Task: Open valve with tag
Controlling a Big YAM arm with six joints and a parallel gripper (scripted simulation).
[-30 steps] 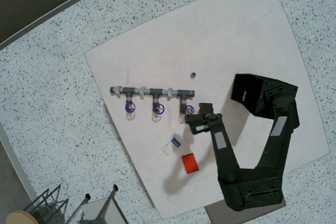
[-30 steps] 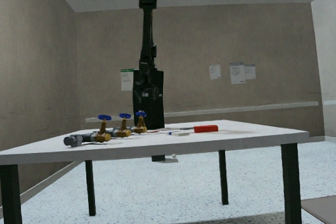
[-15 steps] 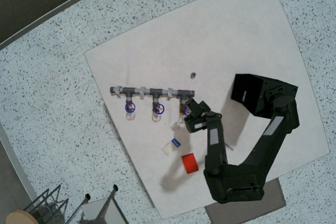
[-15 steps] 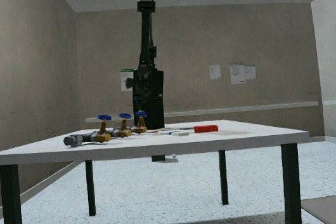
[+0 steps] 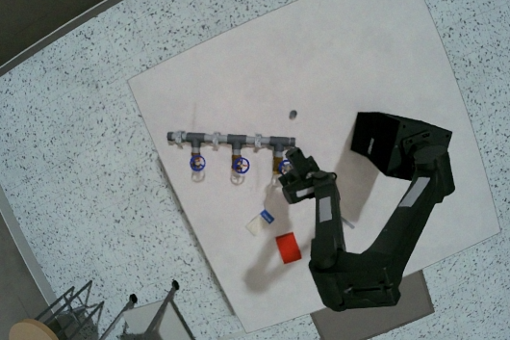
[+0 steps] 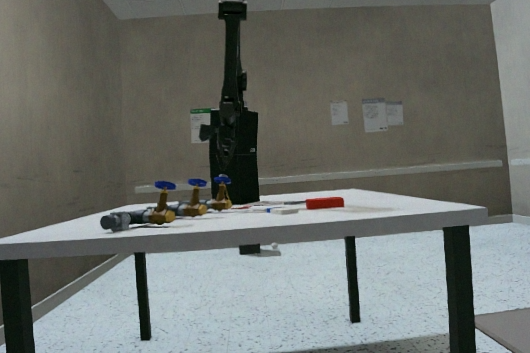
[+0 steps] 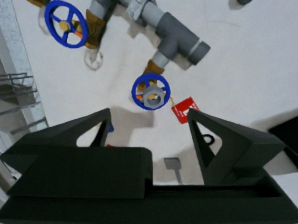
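The red tag is 170 mm below my hand, 60 mm to the left of it and 60 mm behind it. Also, from my hand: grey object (190 mm to the right, 170 mm below, 90 mm behind); red block (340 mm to the left, 160 mm below, 130 mm ahead); grey tool (280 mm to the left, 170 mm below, 110 mm behind).
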